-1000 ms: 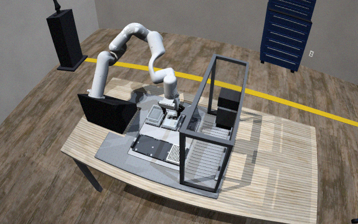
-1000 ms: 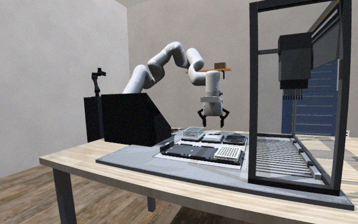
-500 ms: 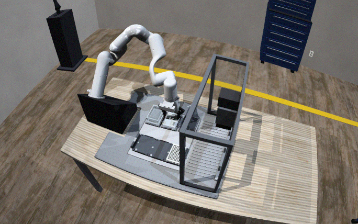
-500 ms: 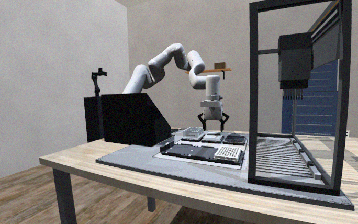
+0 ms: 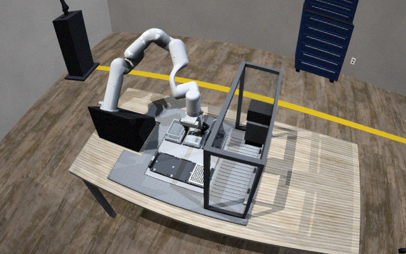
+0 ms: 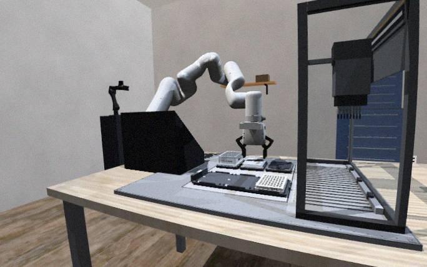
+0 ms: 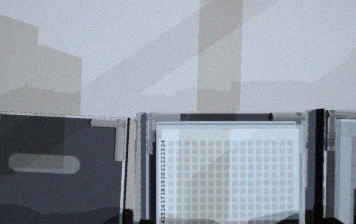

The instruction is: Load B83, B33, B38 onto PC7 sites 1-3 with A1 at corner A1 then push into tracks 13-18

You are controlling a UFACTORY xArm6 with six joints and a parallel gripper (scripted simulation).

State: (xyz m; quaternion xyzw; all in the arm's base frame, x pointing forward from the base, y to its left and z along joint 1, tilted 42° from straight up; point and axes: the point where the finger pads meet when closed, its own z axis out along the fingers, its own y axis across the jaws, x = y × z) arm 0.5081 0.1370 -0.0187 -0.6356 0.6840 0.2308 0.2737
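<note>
Right now my hand is 4 cm above the nest s2. Also, from my hand: deep-well block B83 (11 cm behind, 2 cm below); then nest s3 (11 cm ahead, 4 cm below); then dark carrier PC7 (1 cm behind, 24 cm to the right, 3 cm below).
</note>
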